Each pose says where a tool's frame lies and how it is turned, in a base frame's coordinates. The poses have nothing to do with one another.
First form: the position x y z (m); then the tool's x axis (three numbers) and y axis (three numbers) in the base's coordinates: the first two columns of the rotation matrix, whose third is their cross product.
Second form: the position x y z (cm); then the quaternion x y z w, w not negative. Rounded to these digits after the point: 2 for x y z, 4 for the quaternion.
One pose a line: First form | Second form
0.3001 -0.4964 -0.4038 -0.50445 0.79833 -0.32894 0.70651 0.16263 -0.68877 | 30.01 -49.64 -40.38 -0.4947 -0.7605 0.4171 0.0550
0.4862 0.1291 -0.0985 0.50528 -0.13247 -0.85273 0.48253 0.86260 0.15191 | 48.62 12.91 -9.85 0.1890 0.4630 -0.1816 0.8467
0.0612 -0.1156 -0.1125 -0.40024 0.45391 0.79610 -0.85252 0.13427 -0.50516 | 6.12 -11.56 -11.25 0.1818 -0.5480 0.6323 0.5165
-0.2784 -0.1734 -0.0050 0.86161 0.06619 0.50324 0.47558 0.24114 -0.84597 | -27.84 -17.34 -0.50 -0.6009 -0.2254 -0.1356 0.7548
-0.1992 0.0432 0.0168 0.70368 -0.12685 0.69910 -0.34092 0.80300 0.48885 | -19.92 4.32 1.68 0.3078 -0.3800 0.0615 0.8701
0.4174 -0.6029 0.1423 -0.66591 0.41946 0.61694 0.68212 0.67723 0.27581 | 41.74 -60.29 14.23 -0.3138 -0.8775 -0.2508 0.2618
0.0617 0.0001 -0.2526 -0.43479 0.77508 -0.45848 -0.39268 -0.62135 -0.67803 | 6.17 0.01 -25.26 -0.3912 -0.2444 0.8110 0.3600
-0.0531 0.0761 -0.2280 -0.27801 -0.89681 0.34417 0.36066 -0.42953 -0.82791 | -5.31 7.61 -22.80 -0.4209 0.3184 -0.7332 0.4288
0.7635 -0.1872 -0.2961 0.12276 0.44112 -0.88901 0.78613 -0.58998 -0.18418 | 76.35 -18.72 -29.61 0.7301 0.4203 -0.5119 0.1685
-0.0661 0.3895 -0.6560 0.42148 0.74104 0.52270 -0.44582 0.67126 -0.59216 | -6.61 38.95 -65.60 -0.1850 -0.3989 0.3607 0.8225
